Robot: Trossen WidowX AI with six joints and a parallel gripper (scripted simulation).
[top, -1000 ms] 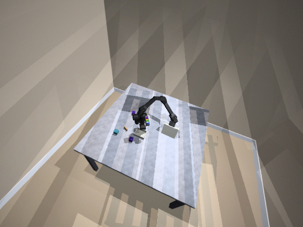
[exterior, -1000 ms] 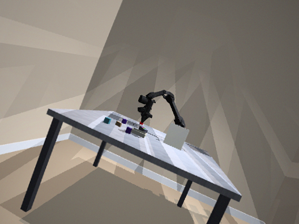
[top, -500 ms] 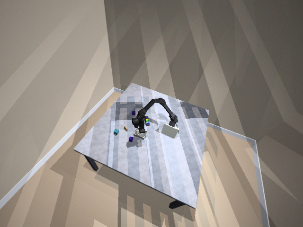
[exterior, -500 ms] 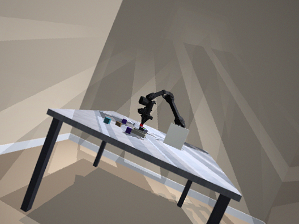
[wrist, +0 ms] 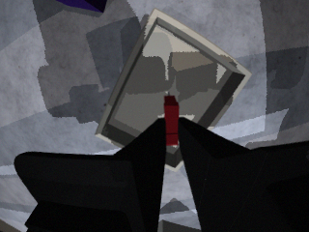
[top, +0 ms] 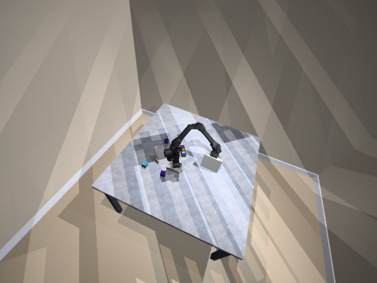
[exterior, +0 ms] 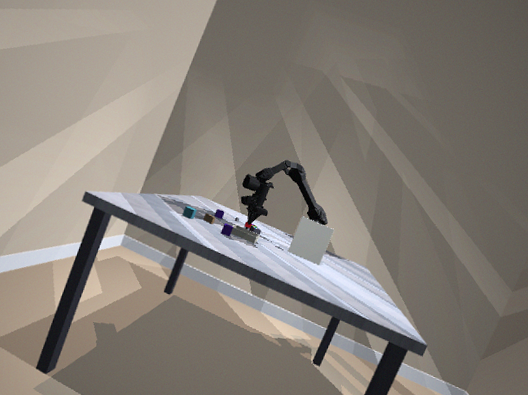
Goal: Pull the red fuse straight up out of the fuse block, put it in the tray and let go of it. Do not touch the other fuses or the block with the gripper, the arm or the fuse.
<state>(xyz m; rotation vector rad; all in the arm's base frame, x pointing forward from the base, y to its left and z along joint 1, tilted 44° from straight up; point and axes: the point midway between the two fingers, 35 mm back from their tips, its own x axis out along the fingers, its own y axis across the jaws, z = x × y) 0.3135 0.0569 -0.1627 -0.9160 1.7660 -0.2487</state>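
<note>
Right now my gripper tip is 1 cm above the red fuse. From my gripper tip the other things lie so: cyan cube (27 cm ahead, 9 cm to the left, 4 cm below); tray (6 cm below); tan block (19 cm ahead, 5 cm below).
</note>
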